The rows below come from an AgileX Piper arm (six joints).
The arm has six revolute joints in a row. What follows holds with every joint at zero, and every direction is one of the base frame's. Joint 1 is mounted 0.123 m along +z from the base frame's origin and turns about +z. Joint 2 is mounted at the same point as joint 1 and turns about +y. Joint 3 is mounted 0.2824 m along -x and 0.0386 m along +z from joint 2 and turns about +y. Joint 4 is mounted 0.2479 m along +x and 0.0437 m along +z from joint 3 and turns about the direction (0.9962, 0, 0.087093). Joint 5 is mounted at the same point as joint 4 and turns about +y. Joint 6 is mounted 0.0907 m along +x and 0.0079 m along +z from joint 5 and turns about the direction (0.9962, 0, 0.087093). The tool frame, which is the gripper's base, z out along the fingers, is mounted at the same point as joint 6; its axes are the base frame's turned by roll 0, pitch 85 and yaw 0 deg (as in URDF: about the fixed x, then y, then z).
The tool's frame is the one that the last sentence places.
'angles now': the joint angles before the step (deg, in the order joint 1, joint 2, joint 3, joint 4, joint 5, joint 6). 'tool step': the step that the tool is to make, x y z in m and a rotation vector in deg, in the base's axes. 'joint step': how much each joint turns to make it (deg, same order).
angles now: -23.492 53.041 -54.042 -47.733 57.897 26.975
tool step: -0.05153 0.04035 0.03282 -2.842 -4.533 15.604
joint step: -0.002 -14.243 -2.254 15.403 -1.385 -22.511
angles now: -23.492 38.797 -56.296 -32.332 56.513 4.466
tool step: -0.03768 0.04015 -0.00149 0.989 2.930 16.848
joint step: 0.000 -9.764 -0.700 18.941 6.646 -22.118
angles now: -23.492 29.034 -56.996 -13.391 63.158 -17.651
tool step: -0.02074 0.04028 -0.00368 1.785 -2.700 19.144
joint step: -0.002 -6.753 0.053 20.133 4.079 -15.485
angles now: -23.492 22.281 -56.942 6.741 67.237 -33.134
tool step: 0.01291 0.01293 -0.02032 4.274 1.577 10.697
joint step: -0.003 -0.480 5.112 11.917 0.000 -7.230
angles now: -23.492 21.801 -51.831 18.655 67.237 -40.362
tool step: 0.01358 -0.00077 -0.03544 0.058 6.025 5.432
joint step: 0.003 0.053 7.734 3.435 -0.052 -6.801
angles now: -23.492 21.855 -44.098 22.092 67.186 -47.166
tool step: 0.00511 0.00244 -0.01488 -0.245 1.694 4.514
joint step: -0.006 0.051 3.364 3.189 0.002 -5.291
